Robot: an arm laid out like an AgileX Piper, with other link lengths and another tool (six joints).
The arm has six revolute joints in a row. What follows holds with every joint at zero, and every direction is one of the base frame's.
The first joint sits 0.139 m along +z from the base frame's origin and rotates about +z.
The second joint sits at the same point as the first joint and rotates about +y.
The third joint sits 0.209 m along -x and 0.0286 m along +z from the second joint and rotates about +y.
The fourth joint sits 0.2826 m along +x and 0.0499 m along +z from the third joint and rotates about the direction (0.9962, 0, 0.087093).
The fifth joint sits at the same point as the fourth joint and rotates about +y.
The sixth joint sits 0.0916 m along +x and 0.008 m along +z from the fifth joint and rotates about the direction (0.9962, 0, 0.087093).
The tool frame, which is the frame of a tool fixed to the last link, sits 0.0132 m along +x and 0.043 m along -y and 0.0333 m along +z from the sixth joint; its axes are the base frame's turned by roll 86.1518, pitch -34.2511 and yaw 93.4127 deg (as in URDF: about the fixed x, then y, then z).
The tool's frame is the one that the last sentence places.
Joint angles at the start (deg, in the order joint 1, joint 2, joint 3, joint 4, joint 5, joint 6):
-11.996, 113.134, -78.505, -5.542, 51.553, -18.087
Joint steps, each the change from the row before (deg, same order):
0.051, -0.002, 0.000, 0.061, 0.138, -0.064
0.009, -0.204, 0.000, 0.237, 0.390, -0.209
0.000, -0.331, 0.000, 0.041, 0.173, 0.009
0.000, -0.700, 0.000, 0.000, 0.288, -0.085
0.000, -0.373, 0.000, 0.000, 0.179, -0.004
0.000, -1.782, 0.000, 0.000, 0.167, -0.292
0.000, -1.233, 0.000, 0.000, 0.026, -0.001
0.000, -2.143, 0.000, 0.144, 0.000, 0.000
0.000, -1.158, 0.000, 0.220, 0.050, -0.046
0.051, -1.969, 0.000, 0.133, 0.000, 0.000
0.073, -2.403, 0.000, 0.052, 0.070, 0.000
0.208, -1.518, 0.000, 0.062, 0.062, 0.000
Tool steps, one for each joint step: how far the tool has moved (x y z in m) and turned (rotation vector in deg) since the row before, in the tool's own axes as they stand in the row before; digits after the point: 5 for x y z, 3 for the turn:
0.00042, -0.00031, 0.00010, 0.142, 0.013, -0.077
0.00023, -0.00046, -0.00108, 0.228, 0.115, -0.061
-0.00011, 0.00016, -0.00228, -0.147, 0.059, 0.056
-0.00017, 0.00053, -0.00492, -0.404, 0.074, -0.038
-0.00014, 0.00022, -0.00260, -0.191, 0.034, 0.022
-0.00014, 0.00217, -0.01303, -1.573, 0.338, -0.176
-0.00024, 0.00162, -0.00908, -1.175, 0.263, 0.078
-0.00029, 0.00269, -0.01578, -2.055, 0.584, 0.217
0.00003, 0.00137, -0.00841, -1.032, 0.415, 0.150
0.00020, 0.00241, -0.01451, -1.888, 0.556, 0.141
0.00021, 0.00280, -0.01770, -2.259, 0.580, 0.097
0.00136, 0.00161, -0.01118, -1.400, 0.439, -0.076

